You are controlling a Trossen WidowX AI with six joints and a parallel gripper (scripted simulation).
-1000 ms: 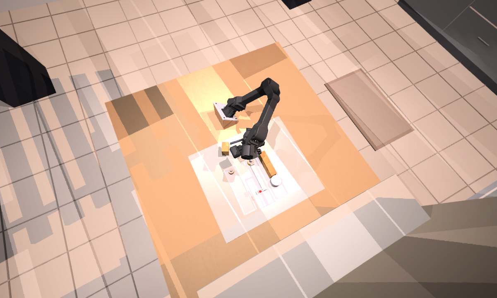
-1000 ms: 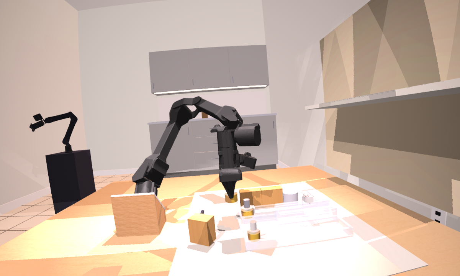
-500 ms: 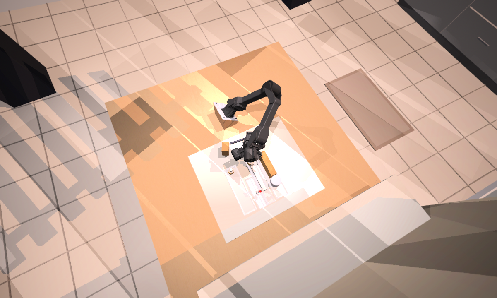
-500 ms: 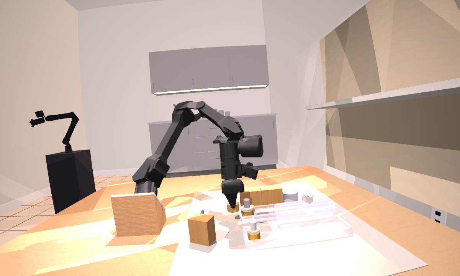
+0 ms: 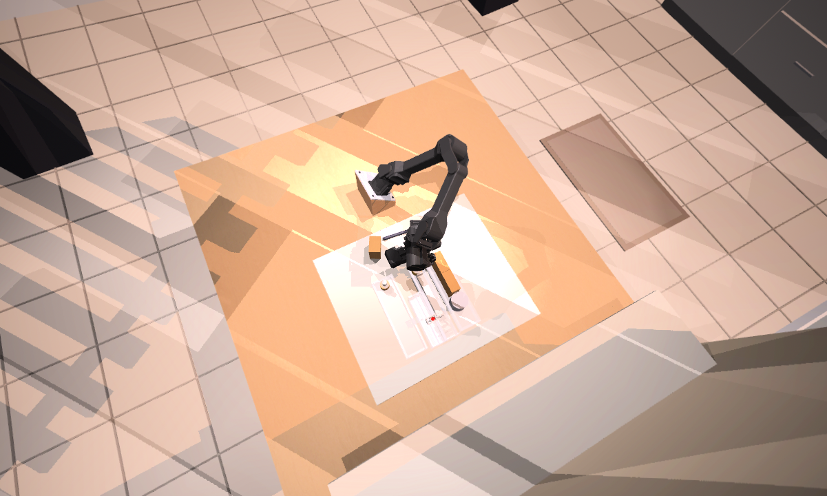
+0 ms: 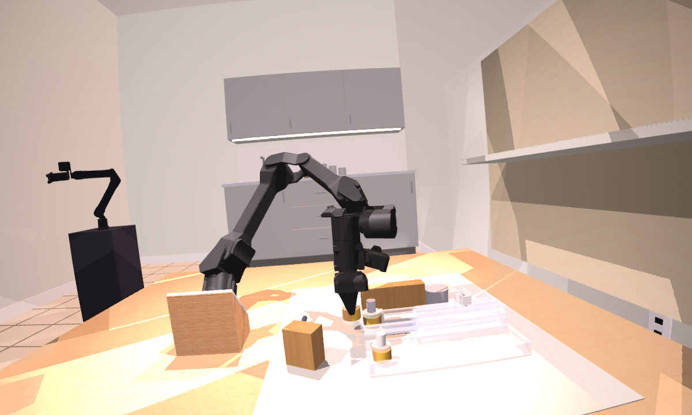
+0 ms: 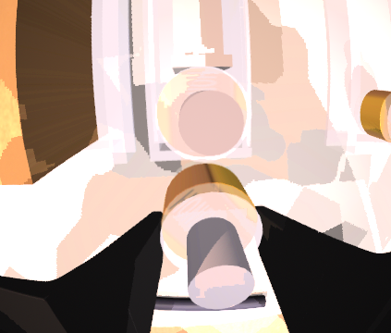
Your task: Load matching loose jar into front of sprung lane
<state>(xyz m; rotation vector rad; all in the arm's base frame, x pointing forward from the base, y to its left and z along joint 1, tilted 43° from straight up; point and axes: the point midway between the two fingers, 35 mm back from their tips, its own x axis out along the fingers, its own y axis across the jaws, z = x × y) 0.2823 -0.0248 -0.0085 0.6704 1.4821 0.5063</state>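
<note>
Right now the dark rod is 11 cm behind my gripper tip, 2 cm to the left of it and 4 cm below it. The rest, counted from my gripper tip: grey cylinder: 22 cm ahead, 6 cm to the left, 2 cm below; small wooden block: 10 cm behind, 9 cm to the right, 2 cm below; clear lane: 19 cm ahead, 4 cm to the right, 3 cm below.
</note>
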